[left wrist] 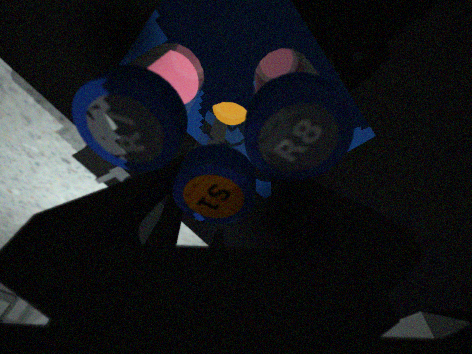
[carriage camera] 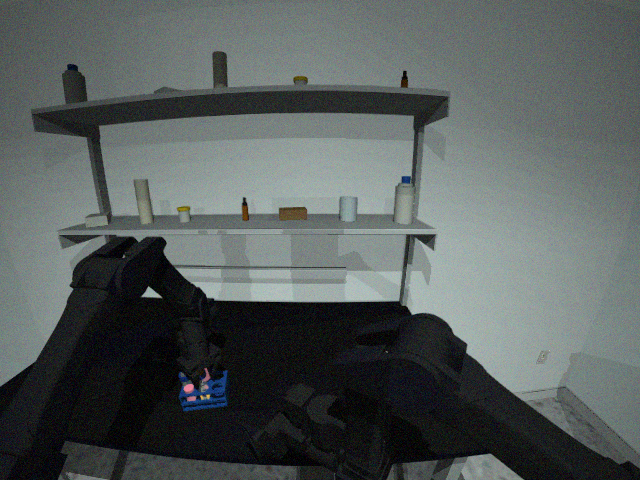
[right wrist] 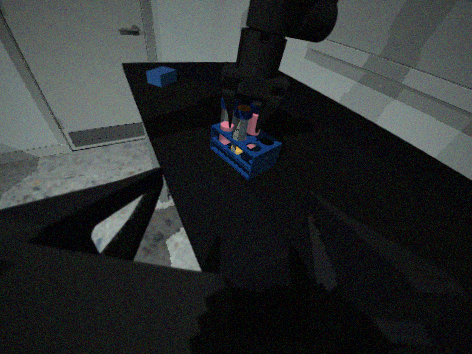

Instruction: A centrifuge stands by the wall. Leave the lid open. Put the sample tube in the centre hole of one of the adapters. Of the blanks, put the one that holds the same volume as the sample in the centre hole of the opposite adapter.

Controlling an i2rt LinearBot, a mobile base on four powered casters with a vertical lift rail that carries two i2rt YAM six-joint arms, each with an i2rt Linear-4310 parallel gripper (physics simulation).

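Places are measured from the left arm's base along level axes (x ahead, y left, z up), in metres.
Pixels of known places: left gripper, fingertip midpoint: (left wrist: 230,165) (carriage camera: 204,382) (right wrist: 243,129); right gripper, fingertip midpoint: (carriage camera: 257,407) (right wrist: 234,187).
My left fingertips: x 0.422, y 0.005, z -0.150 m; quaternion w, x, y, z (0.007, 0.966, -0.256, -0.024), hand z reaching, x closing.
Behind a point stands the place of what it marks.
A blue rack (carriage camera: 210,406) @[x 0.408, y -0.002, z -0.230 m] (left wrist: 362,138) @[x 0.494, y -0.027, z -0.175 m] (right wrist: 267,163) @[x 0.471, y -0.036, z -0.215 m] stands on the dark table and holds several blue-capped tubes. The sample tube, with orange cap label S1 (left wrist: 214,196) @[x 0.425, y 0.018, z -0.113 m] (right wrist: 243,112) @[x 0.415, y 0.003, z -0.115 m], stands upright. Tube R7 (left wrist: 125,122) @[x 0.417, y 0.058, z -0.113 m] and tube R8 (left wrist: 300,135) @[x 0.464, y 0.030, z -0.113 m] have grey labels and stand beyond it in the left wrist view; pink shows below their caps, yellow low by the sample tube. My left gripper (carriage camera: 200,376) @[x 0.422, y 0.005, z -0.150 m] (right wrist: 243,129) @[x 0.422, y 0.005, z -0.150 m] is partly open and points down right at the tube tops, with nothing gripped. My right gripper (carriage camera: 280,419) (right wrist: 234,187) @[x 0.291, y -0.193, z -0.058 m] is open and empty, apart from the rack. The centrifuge does not show.
A small blue block (right wrist: 161,76) @[x 0.358, y 0.459, z -0.200 m] lies near the far end of the table (right wrist: 200,80) @[x 0.515, y 0.509, z -0.235 m]. A two-level wall shelf (carriage camera: 248,230) @[x 0.732, y -0.064, z 0.217 m] with bottles, jars and boxes hangs above the table's back. A door (right wrist: 75,65) @[x -0.053, y 1.544, z -0.453 m] is beyond the table's left edge in the right wrist view.
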